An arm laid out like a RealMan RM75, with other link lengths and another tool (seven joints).
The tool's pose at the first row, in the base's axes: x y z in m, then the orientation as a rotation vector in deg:
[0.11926 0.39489 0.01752 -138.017 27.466 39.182]
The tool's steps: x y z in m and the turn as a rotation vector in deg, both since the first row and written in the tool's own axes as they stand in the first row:
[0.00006 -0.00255 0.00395 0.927 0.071 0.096]
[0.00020 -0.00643 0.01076 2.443 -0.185 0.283]
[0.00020 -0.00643 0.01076 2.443 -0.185 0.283]
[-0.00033 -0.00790 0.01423 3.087 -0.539 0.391]
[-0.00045 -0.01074 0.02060 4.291 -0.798 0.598]
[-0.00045 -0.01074 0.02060 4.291 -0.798 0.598]
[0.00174 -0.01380 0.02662 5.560 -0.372 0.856]
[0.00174 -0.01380 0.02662 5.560 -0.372 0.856]
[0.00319 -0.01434 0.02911 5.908 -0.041 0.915]
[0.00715 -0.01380 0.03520 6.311 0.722 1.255]
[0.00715 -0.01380 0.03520 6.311 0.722 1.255]
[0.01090 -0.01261 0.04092 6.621 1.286 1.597]
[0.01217 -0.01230 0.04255 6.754 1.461 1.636]
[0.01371 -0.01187 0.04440 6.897 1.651 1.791]
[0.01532 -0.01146 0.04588 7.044 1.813 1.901]
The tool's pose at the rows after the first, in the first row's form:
[0.11910 0.39928 0.01584 -137.174 27.828 38.775]
[0.11861 0.40644 0.01269 -135.625 28.297 38.557]
[0.11861 0.40644 0.01269 -135.625 28.297 38.557]
[0.11764 0.40981 0.01121 -134.855 28.428 38.759]
[0.11661 0.41595 0.00807 -133.594 28.839 38.671]
[0.11661 0.41595 0.00807 -133.594 28.839 38.671]
[0.11766 0.42164 0.00395 -132.569 29.597 37.788]
[0.11766 0.42164 0.00395 -132.569 29.597 37.788]
[0.11819 0.42334 0.00162 -132.382 29.875 37.296]
[0.11893 0.42600 -0.00512 -132.299 30.676 36.403]
[0.11893 0.42600 -0.00512 -132.299 30.676 36.403]
[0.11933 0.42798 -0.01176 -132.212 31.379 35.775]
[0.11961 0.42853 -0.01376 -132.156 31.524 35.538]
[0.11998 0.42908 -0.01611 -132.085 31.816 35.328]
[0.12055 0.42940 -0.01824 -132.002 32.043 35.130]

